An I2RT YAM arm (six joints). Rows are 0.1 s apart.
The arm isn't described. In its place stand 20 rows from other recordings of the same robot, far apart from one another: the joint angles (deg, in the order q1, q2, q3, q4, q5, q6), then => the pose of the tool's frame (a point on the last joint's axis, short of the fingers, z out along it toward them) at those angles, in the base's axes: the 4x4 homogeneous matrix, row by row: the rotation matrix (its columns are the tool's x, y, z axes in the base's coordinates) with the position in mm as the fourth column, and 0 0 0 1 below.
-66.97, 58.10, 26.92, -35.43, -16.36, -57.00 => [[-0.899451 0.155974 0.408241 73.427], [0.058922 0.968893 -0.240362 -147.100], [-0.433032 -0.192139 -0.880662 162.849], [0 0 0 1]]
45.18, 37.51, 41.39, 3.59, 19.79, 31.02 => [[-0.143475 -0.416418 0.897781 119.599], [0.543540 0.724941 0.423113 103.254], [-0.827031 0.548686 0.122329 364.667], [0 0 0 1]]
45.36, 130.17, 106.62, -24.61, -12.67, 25.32 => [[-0.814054 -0.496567 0.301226 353.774], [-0.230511 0.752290 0.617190 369.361], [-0.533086 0.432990 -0.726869 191.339], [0 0 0 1]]
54.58, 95.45, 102.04, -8.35, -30.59, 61.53 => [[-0.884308 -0.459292 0.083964 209.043], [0.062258 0.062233 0.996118 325.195], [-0.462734 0.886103 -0.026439 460.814], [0 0 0 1]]
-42.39, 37.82, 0.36, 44.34, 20.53, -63.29 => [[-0.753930 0.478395 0.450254 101.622], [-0.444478 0.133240 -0.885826 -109.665], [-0.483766 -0.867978 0.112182 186.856], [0 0 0 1]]
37.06, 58.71, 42.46, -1.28, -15.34, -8.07 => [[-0.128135 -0.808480 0.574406 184.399], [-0.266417 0.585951 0.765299 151.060], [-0.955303 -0.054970 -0.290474 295.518], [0 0 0 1]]
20.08, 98.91, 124.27, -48.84, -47.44, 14.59 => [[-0.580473 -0.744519 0.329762 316.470], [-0.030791 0.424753 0.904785 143.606], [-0.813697 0.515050 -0.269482 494.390], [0 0 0 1]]
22.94, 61.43, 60.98, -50.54, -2.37, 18.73 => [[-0.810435 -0.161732 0.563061 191.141], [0.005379 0.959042 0.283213 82.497], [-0.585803 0.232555 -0.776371 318.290], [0 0 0 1]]
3.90, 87.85, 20.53, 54.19, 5.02, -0.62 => [[-0.226809 0.014811 0.973827 266.120], [-0.026267 0.999428 -0.021318 15.020], [-0.973585 -0.030414 -0.226290 149.531], [0 0 0 1]]
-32.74, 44.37, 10.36, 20.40, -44.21, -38.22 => [[-0.042662 -0.265744 0.963099 151.922], [-0.499792 0.840367 0.209740 -68.170], [-0.865094 -0.472402 -0.168669 187.395], [0 0 0 1]]
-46.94, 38.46, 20.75, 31.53, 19.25, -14.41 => [[-0.068094 0.920382 0.385045 107.092], [-0.271240 0.354325 -0.894921 -131.791], [-0.960100 -0.165378 0.225517 286.034], [0 0 0 1]]
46.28, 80.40, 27.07, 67.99, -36.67, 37.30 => [[-0.454124 -0.884766 0.104688 170.983], [0.228391 -0.002031 0.973567 209.561], [-0.861167 0.466031 0.202995 239.080], [0 0 0 1]]
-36.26, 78.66, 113.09, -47.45, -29.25, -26.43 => [[-0.221504 0.037499 0.974438 202.685], [-0.319149 0.941441 -0.108776 -127.096], [-0.921455 -0.335085 -0.196566 536.689], [0 0 0 1]]
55.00, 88.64, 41.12, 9.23, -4.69, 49.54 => [[-0.879812 -0.283250 0.381706 175.063], [0.065574 0.723042 0.687685 255.091], [-0.470776 0.630064 -0.617567 169.418], [0 0 0 1]]
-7.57, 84.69, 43.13, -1.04, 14.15, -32.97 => [[-0.729510 -0.108325 0.675338 294.828], [-0.435379 0.835049 -0.336360 -47.960], [-0.527504 -0.539406 -0.656339 185.277], [0 0 0 1]]
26.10, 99.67, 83.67, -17.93, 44.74, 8.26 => [[-0.465606 0.281799 0.838928 369.132], [-0.114464 0.920812 -0.372832 152.932], [-0.877559 -0.269620 -0.396480 308.475], [0 0 0 1]]
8.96, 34.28, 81.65, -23.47, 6.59, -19.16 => [[0.394792 0.083104 0.915005 23.975], [-0.267820 0.963059 0.028086 -0.356], [-0.878870 -0.256145 0.402465 527.396], [0 0 0 1]]
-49.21, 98.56, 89.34, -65.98, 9.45, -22.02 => [[-0.875824 0.480945 0.040308 216.789], [0.448886 0.842422 -0.298037 -260.188], [-0.177295 -0.242934 -0.953703 289.034], [0 0 0 1]]
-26.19, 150.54, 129.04, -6.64, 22.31, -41.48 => [[-0.786469 0.250626 0.564493 527.143], [-0.296064 0.649135 -0.700692 -274.333], [-0.542044 -0.718199 -0.436323 158.940], [0 0 0 1]]
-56.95, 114.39, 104.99, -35.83, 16.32, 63.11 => [[0.638590 0.757954 0.133074 240.688], [0.587999 -0.369029 -0.719774 -388.262], [-0.496447 0.537888 -0.681334 296.330], [0 0 0 1]]
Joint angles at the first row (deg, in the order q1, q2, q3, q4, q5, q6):
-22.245 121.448 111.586 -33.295 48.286 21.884
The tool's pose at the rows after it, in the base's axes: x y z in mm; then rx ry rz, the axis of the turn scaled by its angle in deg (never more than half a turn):
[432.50 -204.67 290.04 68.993 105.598 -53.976]
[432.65 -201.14 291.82 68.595 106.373 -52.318]
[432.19 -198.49 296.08 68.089 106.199 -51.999]
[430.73 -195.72 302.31 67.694 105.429 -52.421]
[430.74 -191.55 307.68 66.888 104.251 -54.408]
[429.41 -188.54 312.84 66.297 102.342 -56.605]
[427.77 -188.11 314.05 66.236 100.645 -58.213]
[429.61 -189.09 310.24 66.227 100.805 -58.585]
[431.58 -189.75 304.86 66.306 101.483 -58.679]
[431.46 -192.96 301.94 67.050 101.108 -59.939]
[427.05 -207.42 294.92 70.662 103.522 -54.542]
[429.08 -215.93 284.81 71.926 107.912 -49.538]
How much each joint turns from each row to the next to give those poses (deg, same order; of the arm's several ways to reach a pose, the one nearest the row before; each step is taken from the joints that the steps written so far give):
0.053 -0.782 -0.868 -0.055 -1.026 0.848
0.337 -0.332 0.056 -0.643 -1.219 0.380
0.272 -0.502 0.057 -0.021 -0.086 -0.249
0.280 -0.745 -0.001 0.110 0.633 -0.381
0.574 -0.550 -0.086 0.726 1.972 -1.091
0.397 -0.907 -0.885 1.834 2.241 -1.313
0.057 -0.718 -1.353 2.145 1.637 -0.894
-0.026 0.522 -0.050 0.370 0.192 -0.111
0.003 0.653 0.000 -0.172 -0.105 0.249
-0.329 0.459 0.086 -0.056 0.919 0.183
-2.073 1.143 1.584 -4.180 -5.215 4.298
-1.120 2.110 2.300 -3.700 -5.309 1.835

